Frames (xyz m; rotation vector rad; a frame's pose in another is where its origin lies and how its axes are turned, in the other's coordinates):
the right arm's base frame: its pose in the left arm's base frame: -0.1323 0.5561 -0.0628 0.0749 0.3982 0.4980
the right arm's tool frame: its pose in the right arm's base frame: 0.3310 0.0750 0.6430 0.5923 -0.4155 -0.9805
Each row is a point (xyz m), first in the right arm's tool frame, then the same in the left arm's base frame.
Working: the right arm's tool frame: its pose in the left arm's base frame: 0.3503 0.7971 0.4247 0.5177 0.1241 -0.6124

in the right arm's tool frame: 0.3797 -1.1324 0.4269
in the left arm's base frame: -0.0111 -0.3999 0.2120
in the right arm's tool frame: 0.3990 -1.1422 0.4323
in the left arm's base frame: -0.0012 -0.4194 0.2075
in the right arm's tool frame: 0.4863 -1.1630 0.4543
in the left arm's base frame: 0.0571 -0.4900 0.1949
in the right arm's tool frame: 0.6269 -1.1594 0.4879
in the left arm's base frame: 0.1725 -0.5769 0.1888
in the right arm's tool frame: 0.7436 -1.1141 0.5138
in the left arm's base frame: 0.2928 -0.6187 0.2001
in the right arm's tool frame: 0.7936 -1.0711 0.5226
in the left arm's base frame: 0.3581 -0.6190 0.2131
